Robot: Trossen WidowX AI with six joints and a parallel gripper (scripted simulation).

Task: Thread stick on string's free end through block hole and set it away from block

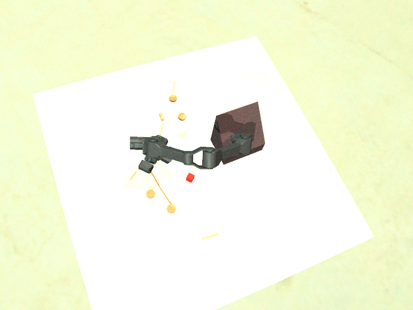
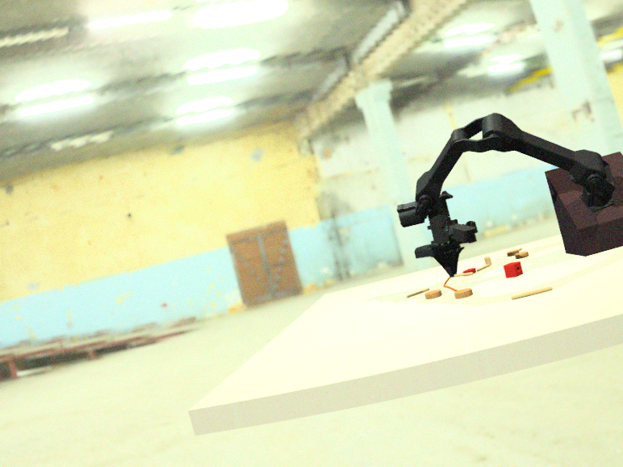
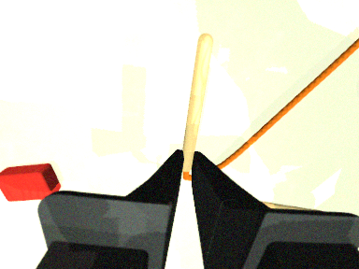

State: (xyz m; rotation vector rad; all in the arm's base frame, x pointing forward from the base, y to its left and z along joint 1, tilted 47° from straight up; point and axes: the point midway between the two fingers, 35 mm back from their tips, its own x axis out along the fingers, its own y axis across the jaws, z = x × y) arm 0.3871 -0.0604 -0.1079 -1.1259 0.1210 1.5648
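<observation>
The red block lies 120 mm behind my gripper tip and 150 mm to the left of it. The rest, counted from my gripper tip: thin wooden stick 10 mm behind, 10 mm to the left; then small pale block 150 mm behind, 210 mm to the right, 10 mm below; then round wooden button 30 mm ahead, 240 mm to the left, 10 mm below.
</observation>
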